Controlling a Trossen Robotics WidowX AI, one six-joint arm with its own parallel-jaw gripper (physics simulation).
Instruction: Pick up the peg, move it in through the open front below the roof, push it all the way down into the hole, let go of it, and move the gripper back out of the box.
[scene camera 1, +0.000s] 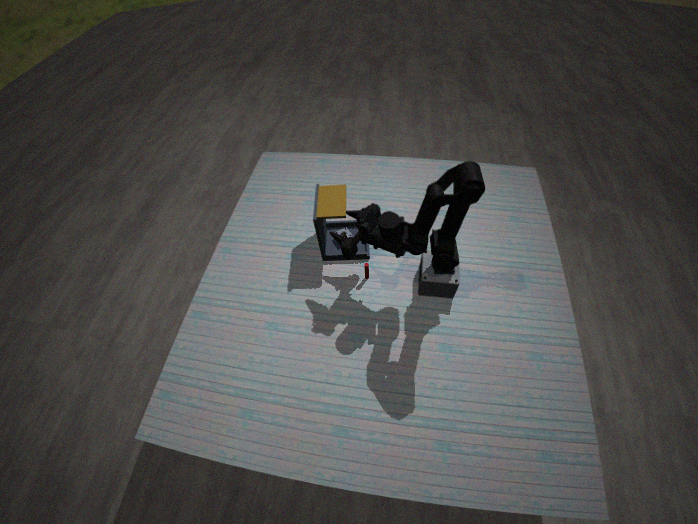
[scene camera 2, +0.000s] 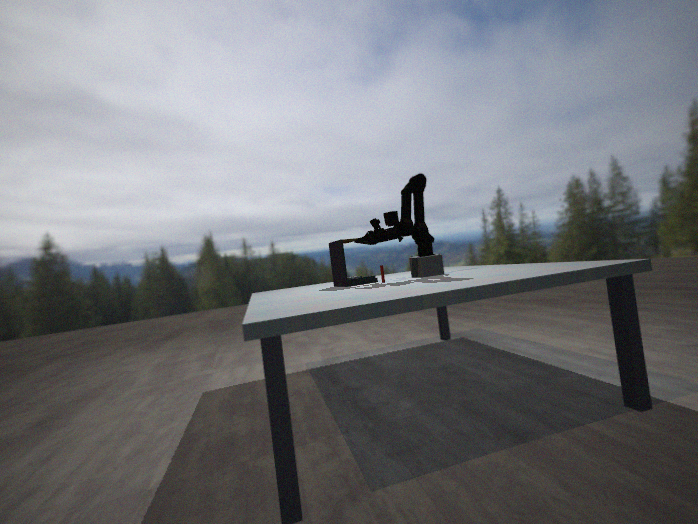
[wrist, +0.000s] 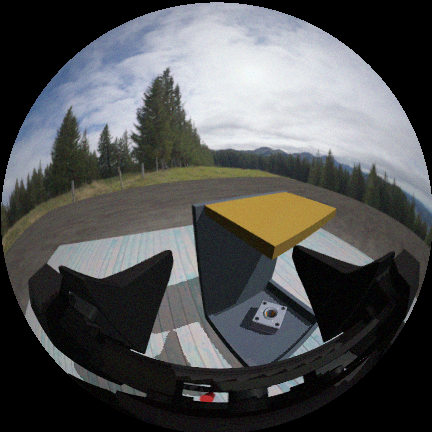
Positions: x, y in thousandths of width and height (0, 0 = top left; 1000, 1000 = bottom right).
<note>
The gripper (scene camera 1: 485, 425) is open and holds nothing. Also in view: a box (scene camera 1: 478, 480).
The gripper shows as well in the wrist view (wrist: 543, 591). The box shows as well in scene camera 2 (scene camera 2: 531, 533) and in the wrist view (wrist: 580, 802).
</note>
